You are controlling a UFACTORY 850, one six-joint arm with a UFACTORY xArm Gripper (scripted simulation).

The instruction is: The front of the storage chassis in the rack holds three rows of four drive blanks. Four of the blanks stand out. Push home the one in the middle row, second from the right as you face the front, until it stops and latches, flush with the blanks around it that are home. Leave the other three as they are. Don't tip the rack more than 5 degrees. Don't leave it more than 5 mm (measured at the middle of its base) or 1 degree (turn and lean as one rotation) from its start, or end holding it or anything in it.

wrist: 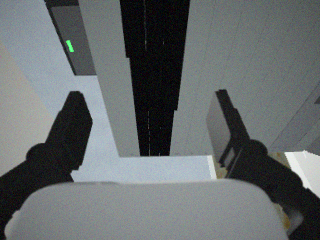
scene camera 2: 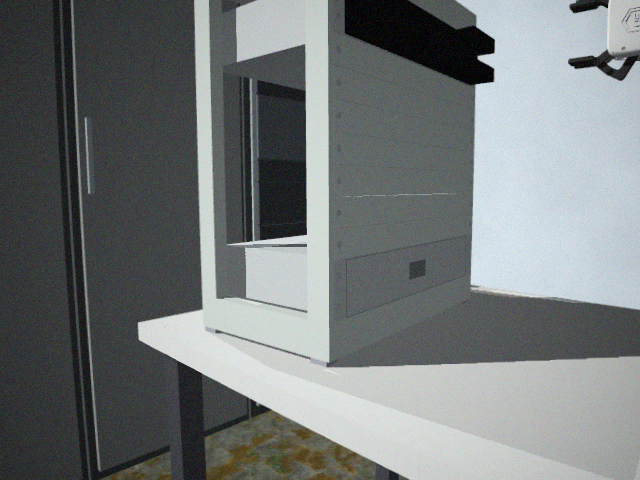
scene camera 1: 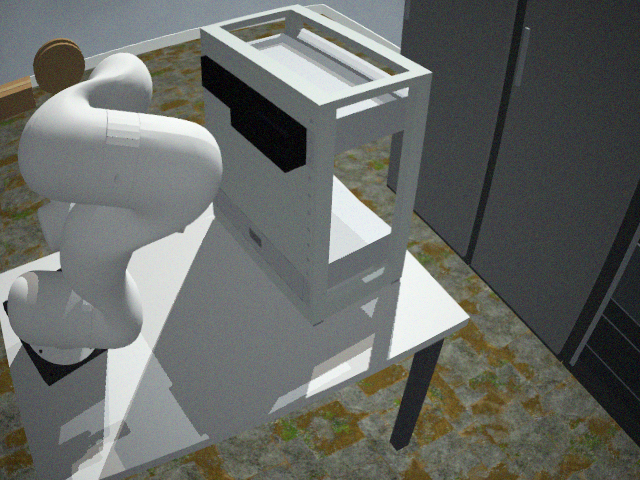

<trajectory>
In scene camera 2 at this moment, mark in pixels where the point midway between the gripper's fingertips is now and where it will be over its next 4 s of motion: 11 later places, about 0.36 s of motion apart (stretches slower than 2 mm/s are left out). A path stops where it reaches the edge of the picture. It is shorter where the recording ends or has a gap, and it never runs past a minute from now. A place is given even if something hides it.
My gripper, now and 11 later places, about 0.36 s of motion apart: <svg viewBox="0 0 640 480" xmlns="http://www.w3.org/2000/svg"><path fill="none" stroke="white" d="M570 36L564 37L562 36L545 36L518 34L498 33L490 34L469 38L462 39L459 40L456 41L450 42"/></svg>
</trajectory>
